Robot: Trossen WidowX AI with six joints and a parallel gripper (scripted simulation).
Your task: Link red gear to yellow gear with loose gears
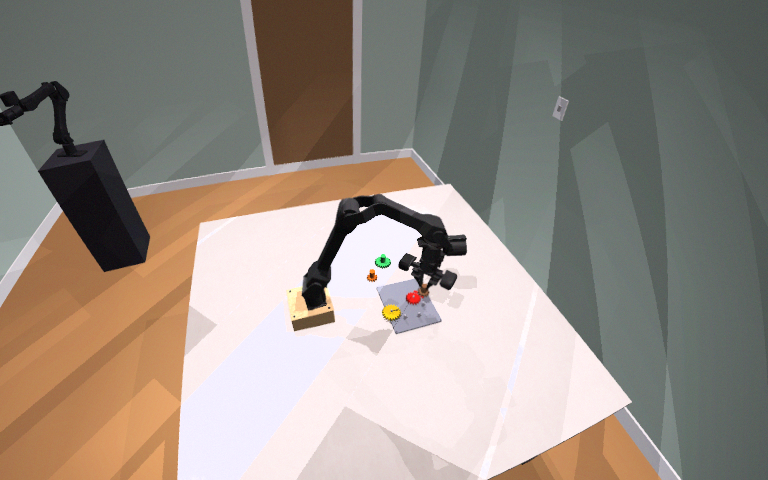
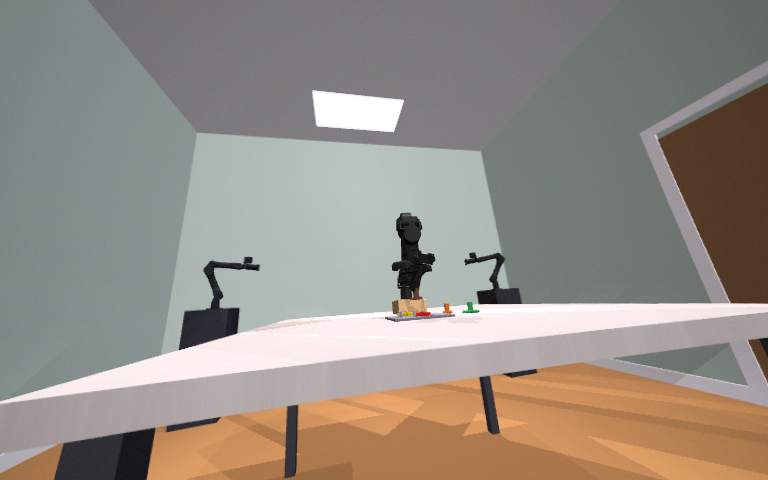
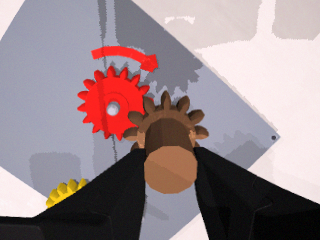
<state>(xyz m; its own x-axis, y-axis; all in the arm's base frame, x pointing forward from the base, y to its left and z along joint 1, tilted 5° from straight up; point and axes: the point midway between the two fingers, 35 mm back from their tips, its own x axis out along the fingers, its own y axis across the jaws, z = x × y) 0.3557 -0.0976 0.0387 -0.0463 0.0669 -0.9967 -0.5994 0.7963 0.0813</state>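
The red gear lies 20 mm behind my gripper tip, 30 mm to the left of it and 80 mm below it. The rest, counted from my gripper tip: small orange gear: 120 mm behind, 180 mm to the left, 70 mm below; brown gear: 10 mm below; grey board: 40 mm behind, 20 mm to the left, 90 mm below.
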